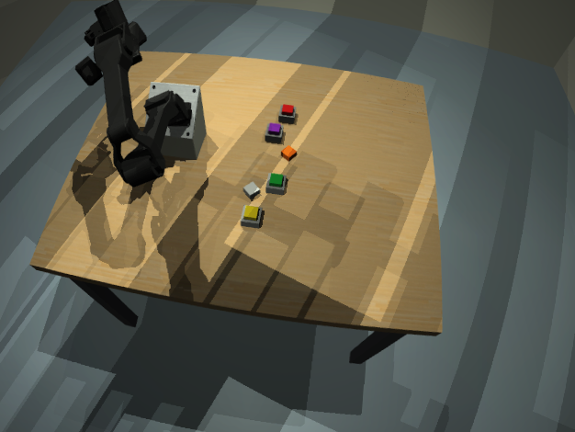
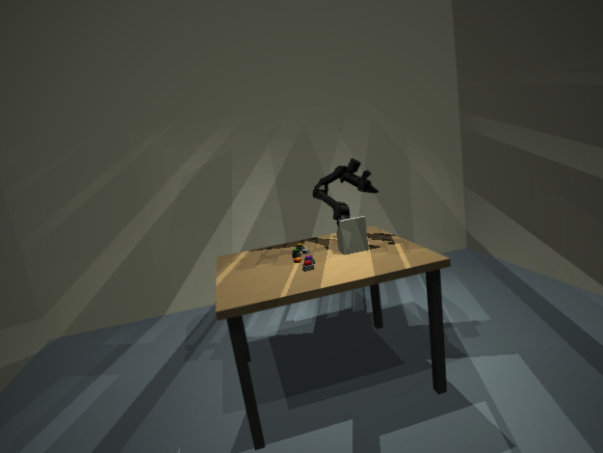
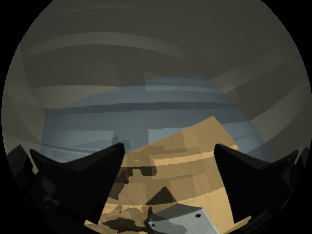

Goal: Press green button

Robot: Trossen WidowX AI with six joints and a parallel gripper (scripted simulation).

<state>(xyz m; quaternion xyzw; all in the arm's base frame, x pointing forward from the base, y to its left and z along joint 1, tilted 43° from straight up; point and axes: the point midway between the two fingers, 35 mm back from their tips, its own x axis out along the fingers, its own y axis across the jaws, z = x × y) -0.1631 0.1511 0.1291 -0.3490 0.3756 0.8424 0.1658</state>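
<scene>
My gripper tip is now 480 mm short of the green button, 270 mm above it and 150 mm to the left of it. From my gripper tip the other things lie so: purple button (450 mm ahead, 270 mm below, 30 mm to the left); then grey block (410 mm ahead, 300 mm below, 180 mm to the right); then yellow button (420 mm ahead, 270 mm below, 260 mm to the right).
</scene>
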